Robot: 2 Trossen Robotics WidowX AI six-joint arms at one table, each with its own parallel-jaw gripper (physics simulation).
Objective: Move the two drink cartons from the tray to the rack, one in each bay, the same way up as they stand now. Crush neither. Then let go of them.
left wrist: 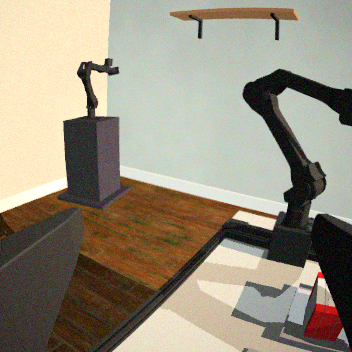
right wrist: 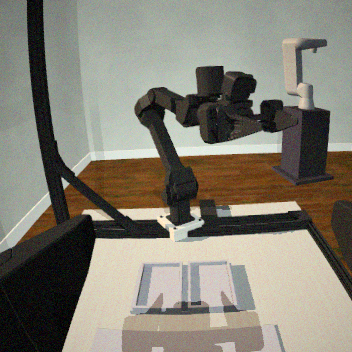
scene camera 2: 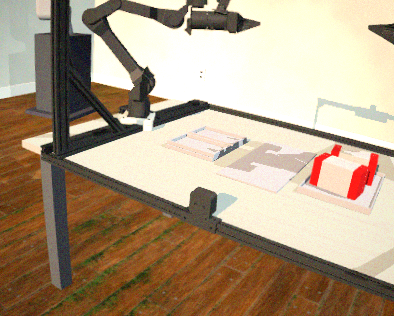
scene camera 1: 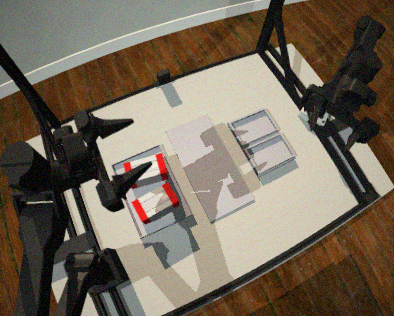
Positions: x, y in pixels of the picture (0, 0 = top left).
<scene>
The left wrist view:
my left gripper: 202, 224
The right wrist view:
my left gripper: 280, 123
my right gripper: 216, 221
pale mat: 268, 330
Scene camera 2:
pale mat: 270, 167
tray: 364, 203
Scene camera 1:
my left gripper: 329, 140
my right gripper: 142, 140
pale mat: 216, 180
tray: 183, 211
</scene>
